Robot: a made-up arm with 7 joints.
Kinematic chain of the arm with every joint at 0, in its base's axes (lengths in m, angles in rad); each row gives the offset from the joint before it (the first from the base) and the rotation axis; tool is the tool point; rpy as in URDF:
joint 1: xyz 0 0 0 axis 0.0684 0.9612 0.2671
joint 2: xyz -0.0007 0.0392 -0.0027 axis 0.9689 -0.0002 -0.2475
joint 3: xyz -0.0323 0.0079 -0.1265 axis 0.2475 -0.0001 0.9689
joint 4: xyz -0.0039 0 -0.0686 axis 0.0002 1 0
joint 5: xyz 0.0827 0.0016 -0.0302 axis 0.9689 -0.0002 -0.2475
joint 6: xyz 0.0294 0 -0.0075 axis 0.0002 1 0
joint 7: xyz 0.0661 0 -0.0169 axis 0.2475 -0.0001 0.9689
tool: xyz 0 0 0 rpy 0 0.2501 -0.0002
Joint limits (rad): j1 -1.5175..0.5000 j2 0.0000..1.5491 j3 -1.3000..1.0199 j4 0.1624..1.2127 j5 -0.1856..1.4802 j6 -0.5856..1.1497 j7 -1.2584..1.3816
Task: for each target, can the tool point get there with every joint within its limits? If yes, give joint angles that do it. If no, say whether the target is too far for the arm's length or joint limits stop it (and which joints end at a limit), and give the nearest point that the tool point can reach.
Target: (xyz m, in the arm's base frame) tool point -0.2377 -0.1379 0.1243
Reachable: no: joint limits stop it (at a limit: joint 1, joint 2, joint 3, joint 4, joint 6) | nearest point -0.1168 -0.1450 -0.1867 | short by 0.334 m
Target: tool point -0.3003 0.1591 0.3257
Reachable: no: too far | nearest point -0.0444 0.2405 0.1869 | short by 0.302 m
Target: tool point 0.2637 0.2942 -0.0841
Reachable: yes | joints -0.9502 1.0494 -0.4301 0.8622 0.3032 0.7325 0.8672
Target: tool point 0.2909 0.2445 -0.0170
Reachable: yes | joints -0.9352 1.0296 -0.1488 0.4869 0.6346 0.4280 0.7107
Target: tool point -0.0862 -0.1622 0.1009
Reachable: no: joint limits stop it (at a limit: joint 1, joint 2, joint 4, joint 6) | nearest point 0.1667 -0.1870 -0.0102 | short by 0.277 m
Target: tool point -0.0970 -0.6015 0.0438
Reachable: no: too far | nearest point 0.1555 -0.1946 -0.0494 | short by 0.488 m
